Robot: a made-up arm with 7 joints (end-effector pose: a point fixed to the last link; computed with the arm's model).
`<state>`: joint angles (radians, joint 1 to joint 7).
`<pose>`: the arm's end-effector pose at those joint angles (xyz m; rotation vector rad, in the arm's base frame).
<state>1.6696 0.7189 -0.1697 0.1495 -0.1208 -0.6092 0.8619</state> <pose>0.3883 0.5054 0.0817 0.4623 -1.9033 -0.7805</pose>
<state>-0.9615 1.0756 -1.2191 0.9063 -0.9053 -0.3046 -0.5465</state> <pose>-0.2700 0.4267 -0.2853 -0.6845 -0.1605 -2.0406</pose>
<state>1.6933 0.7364 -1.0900 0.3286 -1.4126 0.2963 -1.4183</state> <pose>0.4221 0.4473 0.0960 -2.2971 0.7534 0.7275</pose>
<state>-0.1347 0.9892 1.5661 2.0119 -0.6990 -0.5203 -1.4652</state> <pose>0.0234 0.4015 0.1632 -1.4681 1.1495 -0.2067</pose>
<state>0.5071 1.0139 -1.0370 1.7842 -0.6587 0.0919 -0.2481</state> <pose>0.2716 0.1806 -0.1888 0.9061 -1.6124 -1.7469</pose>
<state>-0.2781 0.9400 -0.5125 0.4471 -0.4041 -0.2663 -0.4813</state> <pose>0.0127 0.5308 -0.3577 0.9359 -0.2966 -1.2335</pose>
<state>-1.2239 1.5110 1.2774 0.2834 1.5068 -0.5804 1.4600</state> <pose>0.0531 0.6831 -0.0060 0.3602 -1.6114 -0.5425</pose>
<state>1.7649 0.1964 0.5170 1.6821 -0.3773 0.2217 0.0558</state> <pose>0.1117 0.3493 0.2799 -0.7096 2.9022 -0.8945</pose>
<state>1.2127 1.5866 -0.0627 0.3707 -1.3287 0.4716 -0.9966</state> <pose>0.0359 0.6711 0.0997 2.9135 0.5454 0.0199</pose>
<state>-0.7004 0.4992 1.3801 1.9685 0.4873 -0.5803 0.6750</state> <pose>0.0562 0.4577 -0.0128 0.9266 -1.8896 -0.8216</pose>
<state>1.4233 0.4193 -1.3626 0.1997 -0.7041 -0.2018 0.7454</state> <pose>0.4901 0.3278 -0.0607 0.8519 -0.1096 -1.6934</pose>
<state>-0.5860 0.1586 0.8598 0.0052 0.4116 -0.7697 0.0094</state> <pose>-0.2836 0.2534 -0.4290 0.8966 -0.2683 0.9021</pose>
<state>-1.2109 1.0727 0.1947 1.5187 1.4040 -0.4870 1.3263</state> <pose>0.0389 0.4107 -0.2921 -1.0546 -1.0563 -0.3687</pose>
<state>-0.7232 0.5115 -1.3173 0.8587 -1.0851 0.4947 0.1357</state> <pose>-0.2699 0.1881 -0.3898 -0.2426 0.2540 -2.3549</pose>
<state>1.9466 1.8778 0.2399 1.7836 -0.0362 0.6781 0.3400</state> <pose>-0.2091 0.3078 0.2165 2.1701 -1.9355 0.9024</pose>
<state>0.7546 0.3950 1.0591 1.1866 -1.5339 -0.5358 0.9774</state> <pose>0.2481 0.5186 -0.0697 0.8670 -0.8140 -0.7902</pose>
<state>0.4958 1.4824 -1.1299 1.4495 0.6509 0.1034 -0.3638</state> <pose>0.2449 0.4092 -0.1919 0.8100 -0.9004 -0.6298</pose>
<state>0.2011 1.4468 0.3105 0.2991 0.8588 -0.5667 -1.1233</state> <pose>0.0879 0.6774 -0.0195 2.1299 -1.3879 1.6443</pose>
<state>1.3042 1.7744 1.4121 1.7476 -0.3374 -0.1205 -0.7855</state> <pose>-0.2915 0.2852 0.1269 -1.1762 0.4766 -0.9228</pose>
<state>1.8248 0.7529 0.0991 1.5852 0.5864 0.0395 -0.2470</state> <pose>0.0656 0.3442 0.3182 -0.1703 2.7920 -0.4802</pose>
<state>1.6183 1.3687 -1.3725 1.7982 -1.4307 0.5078 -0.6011</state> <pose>0.3037 0.2725 0.0707 -2.1861 0.8649 0.8285</pose>
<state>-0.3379 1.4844 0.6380 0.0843 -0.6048 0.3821 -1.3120</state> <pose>0.0087 0.6893 -0.0351 2.8273 0.5156 -0.3807</pose>
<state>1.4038 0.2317 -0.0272 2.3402 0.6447 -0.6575 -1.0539</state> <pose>0.0595 0.1700 0.2033 1.2646 1.8913 -0.8657</pose>
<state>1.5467 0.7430 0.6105 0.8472 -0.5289 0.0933 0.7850</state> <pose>0.2299 0.5482 0.1744 0.6459 -2.0165 0.0347</pose>
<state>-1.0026 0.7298 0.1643 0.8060 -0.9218 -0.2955 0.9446</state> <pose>-0.1390 0.4830 -0.3362 -0.4965 0.7894 -1.2007</pose>
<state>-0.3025 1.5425 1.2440 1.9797 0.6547 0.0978 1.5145</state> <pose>0.1573 0.2887 0.2142 0.2703 -1.0782 -1.9721</pose>
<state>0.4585 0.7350 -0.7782 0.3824 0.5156 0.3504 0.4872</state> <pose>0.2567 0.4482 -0.3442 0.1122 -0.2543 -0.1974</pose>
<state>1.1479 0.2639 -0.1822 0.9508 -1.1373 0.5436 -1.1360</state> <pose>0.4571 0.2322 0.0515 2.4508 -1.5440 0.3976</pose>
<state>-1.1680 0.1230 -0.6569 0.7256 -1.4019 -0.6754 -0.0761</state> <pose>-0.3613 0.1070 -0.3213 -1.2721 -0.4275 -1.4583</pose>
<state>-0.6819 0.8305 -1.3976 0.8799 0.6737 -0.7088 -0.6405</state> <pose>-0.2496 0.3261 -0.3692 0.1279 -0.3479 -0.5197</pose>
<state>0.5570 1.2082 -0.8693 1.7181 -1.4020 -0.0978 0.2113</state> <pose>0.3029 0.2644 -0.1325 1.5350 -0.6012 -2.4923</pose>
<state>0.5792 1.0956 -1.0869 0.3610 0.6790 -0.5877 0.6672</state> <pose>0.2106 0.5746 -0.2341 0.2449 -0.8155 -0.8007</pose>
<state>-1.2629 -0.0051 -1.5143 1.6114 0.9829 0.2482 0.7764</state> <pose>-0.1995 -0.1234 -0.0808 -2.2957 0.5291 0.7093</pose>
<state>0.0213 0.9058 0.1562 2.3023 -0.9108 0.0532 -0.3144</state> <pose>0.2152 0.2163 0.0114 1.8755 -2.1379 -1.0687</pose>
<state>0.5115 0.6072 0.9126 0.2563 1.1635 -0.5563 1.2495</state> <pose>0.2288 0.5101 -0.3148 -0.0230 -2.4649 0.7908</pose>
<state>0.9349 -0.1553 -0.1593 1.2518 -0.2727 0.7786 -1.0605</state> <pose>0.4119 0.0769 0.0374 1.0264 -1.4355 0.5593</pose>
